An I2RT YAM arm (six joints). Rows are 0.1 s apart.
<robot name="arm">
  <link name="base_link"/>
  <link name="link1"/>
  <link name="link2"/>
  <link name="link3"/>
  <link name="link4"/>
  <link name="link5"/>
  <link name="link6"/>
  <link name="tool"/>
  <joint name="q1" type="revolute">
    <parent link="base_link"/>
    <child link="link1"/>
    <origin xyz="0 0 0.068"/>
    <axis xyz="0 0 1"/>
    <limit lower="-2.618" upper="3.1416"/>
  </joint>
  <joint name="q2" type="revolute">
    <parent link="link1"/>
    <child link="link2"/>
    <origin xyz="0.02 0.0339 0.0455"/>
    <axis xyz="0 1 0"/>
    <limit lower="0" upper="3.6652"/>
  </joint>
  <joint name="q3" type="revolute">
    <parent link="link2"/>
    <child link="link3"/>
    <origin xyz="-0.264 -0.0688 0"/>
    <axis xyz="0 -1 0"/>
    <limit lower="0" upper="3.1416"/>
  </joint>
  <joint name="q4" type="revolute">
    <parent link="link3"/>
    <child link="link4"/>
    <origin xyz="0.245 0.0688 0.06"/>
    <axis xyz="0 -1 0"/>
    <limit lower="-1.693" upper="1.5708"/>
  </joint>
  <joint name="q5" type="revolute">
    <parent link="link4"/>
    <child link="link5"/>
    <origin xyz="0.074 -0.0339 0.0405"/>
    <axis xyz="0 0 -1"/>
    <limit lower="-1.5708" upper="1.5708"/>
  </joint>
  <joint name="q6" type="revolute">
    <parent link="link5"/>
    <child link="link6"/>
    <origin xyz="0.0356 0 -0.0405"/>
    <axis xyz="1 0 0"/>
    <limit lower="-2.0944" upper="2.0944"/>
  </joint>
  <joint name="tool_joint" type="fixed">
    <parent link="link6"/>
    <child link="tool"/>
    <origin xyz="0 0 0" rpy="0 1.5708 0"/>
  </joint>
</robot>
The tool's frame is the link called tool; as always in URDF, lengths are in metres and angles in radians.
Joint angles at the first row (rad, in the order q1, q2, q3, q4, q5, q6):
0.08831 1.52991 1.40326 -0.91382 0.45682 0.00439
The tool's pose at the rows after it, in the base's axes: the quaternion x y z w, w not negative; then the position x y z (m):
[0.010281, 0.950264, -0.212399, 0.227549, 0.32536, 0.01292, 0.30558]
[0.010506, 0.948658, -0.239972, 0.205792, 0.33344, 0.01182, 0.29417]
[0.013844, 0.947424, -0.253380, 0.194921, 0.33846, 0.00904, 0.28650]
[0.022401, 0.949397, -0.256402, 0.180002, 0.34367, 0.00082, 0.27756]
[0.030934, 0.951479, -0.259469, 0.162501, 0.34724, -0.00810, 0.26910]
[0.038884, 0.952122, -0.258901, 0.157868, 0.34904, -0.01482, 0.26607]
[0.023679, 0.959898, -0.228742, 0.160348, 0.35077, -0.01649, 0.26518]
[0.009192, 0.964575, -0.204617, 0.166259, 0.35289, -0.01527, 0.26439]
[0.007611, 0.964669, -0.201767, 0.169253, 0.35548, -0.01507, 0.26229]
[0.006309, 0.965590, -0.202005, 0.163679, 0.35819, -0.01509, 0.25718]
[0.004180, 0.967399, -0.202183, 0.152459, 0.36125, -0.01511, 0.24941]
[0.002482, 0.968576, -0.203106, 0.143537, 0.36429, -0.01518, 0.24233]
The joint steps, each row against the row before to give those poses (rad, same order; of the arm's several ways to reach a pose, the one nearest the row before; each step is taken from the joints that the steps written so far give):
0.00000 0.07096 0.05075 -0.05914 0.00381 -0.00192
-0.00039 0.04540 0.00723 -0.00723 0.05340 -0.00038
-0.00724 0.02593 -0.00037 0.00532 0.02481 0.00039
-0.02518 0.02823 -0.00002 0.00346 -0.00077 -0.00001
-0.02631 0.02554 -0.00001 -0.00421 -0.00038 0.00002
-0.01985 0.00955 0.00002 0.00533 -0.00496 -0.00116
-0.01106 0.00077 0.00002 0.01411 -0.07019 -0.03434
-0.00153 0.00151 -0.00044 0.01682 -0.05455 -0.02517
-0.00001 0.00764 0.00005 0.01408 -0.00649 -0.00344
0.00001 0.01566 0.00001 0.00420 0.00038 -0.00038
0.00000 0.02250 -0.00040 -0.00037 0.00039 0.00039
0.00001 0.02098 0.00000 0.00268 0.00190 0.00001

